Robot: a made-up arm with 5 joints.
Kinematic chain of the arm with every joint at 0, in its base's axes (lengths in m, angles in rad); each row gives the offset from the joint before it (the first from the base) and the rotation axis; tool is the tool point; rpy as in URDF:
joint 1: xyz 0 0 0.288 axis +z
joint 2: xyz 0 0 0 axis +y
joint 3: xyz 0.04 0 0.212 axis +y
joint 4: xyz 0.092 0 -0.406 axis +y
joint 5: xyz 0.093 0 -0.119 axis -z
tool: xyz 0 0 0 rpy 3.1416 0 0
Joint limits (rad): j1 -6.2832..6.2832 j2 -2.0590..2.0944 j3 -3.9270..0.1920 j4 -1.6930..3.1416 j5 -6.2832..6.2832
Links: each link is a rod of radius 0.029 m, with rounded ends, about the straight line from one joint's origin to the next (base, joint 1, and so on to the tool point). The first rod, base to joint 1, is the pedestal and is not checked.
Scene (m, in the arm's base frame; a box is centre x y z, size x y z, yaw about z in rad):
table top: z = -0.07
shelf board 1: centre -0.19 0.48 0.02 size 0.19 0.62 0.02 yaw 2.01
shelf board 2: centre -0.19 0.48 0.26 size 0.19 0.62 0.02 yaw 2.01
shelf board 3: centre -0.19 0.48 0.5 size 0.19 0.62 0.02 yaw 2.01
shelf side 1: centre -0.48 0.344 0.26 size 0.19 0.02 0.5 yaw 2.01
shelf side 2: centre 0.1 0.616 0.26 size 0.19 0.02 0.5 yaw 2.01
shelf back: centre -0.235 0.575 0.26 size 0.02 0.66 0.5 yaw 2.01
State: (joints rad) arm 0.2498 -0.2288 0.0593 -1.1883 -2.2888
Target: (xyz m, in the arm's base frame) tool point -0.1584 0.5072 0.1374
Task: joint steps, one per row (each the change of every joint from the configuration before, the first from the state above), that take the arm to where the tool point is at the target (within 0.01 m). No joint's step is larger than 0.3 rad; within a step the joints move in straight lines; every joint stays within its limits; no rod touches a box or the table.
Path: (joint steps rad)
1: 0.2706 0.1178 -0.1587 0.1006 0.0000
2: 0.2706 0.1177 -0.1588 0.1007 0.0000
3: 0.2707 0.1178 -0.1587 0.1006 0.0000
4: 0.2706 0.1178 -0.1587 0.1006 0.0000
5: 0.2706 0.1177 -0.1587 0.1007 0.0000
6: 0.2706 0.1178 -0.1588 0.1006 0.0000

